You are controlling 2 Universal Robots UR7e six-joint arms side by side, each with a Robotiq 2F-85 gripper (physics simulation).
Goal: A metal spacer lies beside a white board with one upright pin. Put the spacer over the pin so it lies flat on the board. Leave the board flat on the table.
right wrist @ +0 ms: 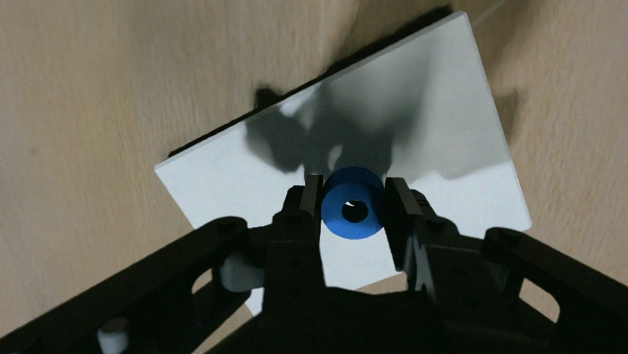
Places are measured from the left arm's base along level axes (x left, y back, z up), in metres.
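Pixels of known places: right gripper, between the fingertips: [352, 196].
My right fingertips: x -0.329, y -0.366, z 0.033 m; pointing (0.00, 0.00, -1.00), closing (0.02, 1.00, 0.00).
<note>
Ahead of a thing's pixels: the offset from my right fingertips to its top centre. "pt": to the spot under its first point. Level surfaces: height alone.
A blue metal spacer {dx -0.001, dy +0.000, dz +0.016 m} [352, 187], a short cylinder with a round hole, is held between the fingers of my right gripper [352, 196] in the right wrist view. The gripper is shut on it, and the spacer is over the white board {pt dx -0.005, dy -0.060, dz -0.018 m} [230, 170]. A small bright sliver shows inside the dark hole; I cannot tell what it is. The upright pin cannot be made out. The gap between the spacer and the board cannot be judged from this angle. My left gripper does not show.
A light wooden table top {dz -0.033 m} [75, 125] surrounds the board. Dark shadows fall across the board and past its upper edge. The gripper's linkage hides the lower part of the board.
</note>
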